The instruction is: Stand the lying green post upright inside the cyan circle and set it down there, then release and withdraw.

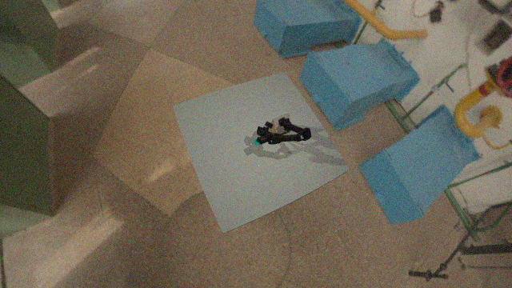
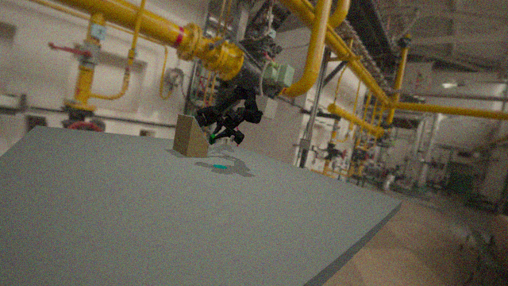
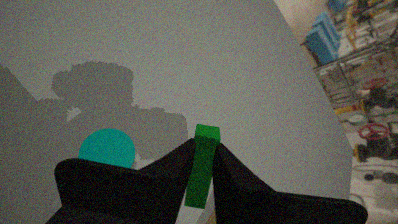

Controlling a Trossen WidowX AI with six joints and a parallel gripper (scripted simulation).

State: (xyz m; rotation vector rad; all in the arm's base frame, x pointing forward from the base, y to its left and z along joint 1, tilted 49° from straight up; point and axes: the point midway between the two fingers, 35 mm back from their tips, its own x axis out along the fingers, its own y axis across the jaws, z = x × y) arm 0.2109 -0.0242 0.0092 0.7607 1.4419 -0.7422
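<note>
Right now my gripper tip is 4 cm short of the cyan circle, 4 cm to the right of it and 12 cm above it. From my gripper tip the other things lie so: green post (1 cm behind, 1 cm to the left, 1 cm below).
</note>
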